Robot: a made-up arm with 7 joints.
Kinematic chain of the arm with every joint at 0, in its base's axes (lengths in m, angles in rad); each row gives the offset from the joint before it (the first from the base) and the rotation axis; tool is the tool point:
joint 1: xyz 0 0 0.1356 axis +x
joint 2: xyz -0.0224 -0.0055 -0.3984 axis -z
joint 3: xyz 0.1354 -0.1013 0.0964 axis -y
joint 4: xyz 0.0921 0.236 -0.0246 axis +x
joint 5: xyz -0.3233 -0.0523 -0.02 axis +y
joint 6: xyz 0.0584 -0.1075 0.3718 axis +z
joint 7: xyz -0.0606 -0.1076 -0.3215 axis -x
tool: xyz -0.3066 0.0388 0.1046
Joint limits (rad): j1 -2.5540..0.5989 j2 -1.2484..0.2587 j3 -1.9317..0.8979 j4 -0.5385..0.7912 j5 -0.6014..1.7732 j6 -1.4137..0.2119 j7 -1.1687..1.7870
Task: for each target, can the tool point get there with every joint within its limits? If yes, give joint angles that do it. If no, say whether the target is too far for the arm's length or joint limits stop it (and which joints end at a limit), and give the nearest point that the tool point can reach.
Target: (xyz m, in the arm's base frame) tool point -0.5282 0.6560 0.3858
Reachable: no: joint limits stop it (at a limit: joint 1, joint 2, joint 3, joint 4, joint 7) | nearest point -0.2519 0.4451 0.2857 | short by 0.362 m
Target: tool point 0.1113 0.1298 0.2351
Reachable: yes | joints -2.1415 0.0608 -0.5218 -0.0577 1.2649 0.0064 -0.5720
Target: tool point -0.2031 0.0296 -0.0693
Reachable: yes | joints -1.0221 -0.1458 -0.2948 0.6851 0.1497 -1.0637 1.0623
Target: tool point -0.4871 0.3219 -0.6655
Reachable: no: joint limits stop it (at a limit: joint 4, joint 5, joint 7) | nearest point -0.3641 0.2790 -0.5588 | short by 0.168 m
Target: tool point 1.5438 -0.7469 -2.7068
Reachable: no: too far | nearest point 0.1318 -0.2381 -0.7706 | short by 2.450 m
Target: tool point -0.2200 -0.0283 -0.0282
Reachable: yes | joints -2.2439 -0.2371 -0.9904 -0.4356 -0.1839 -0.6336 0.9420
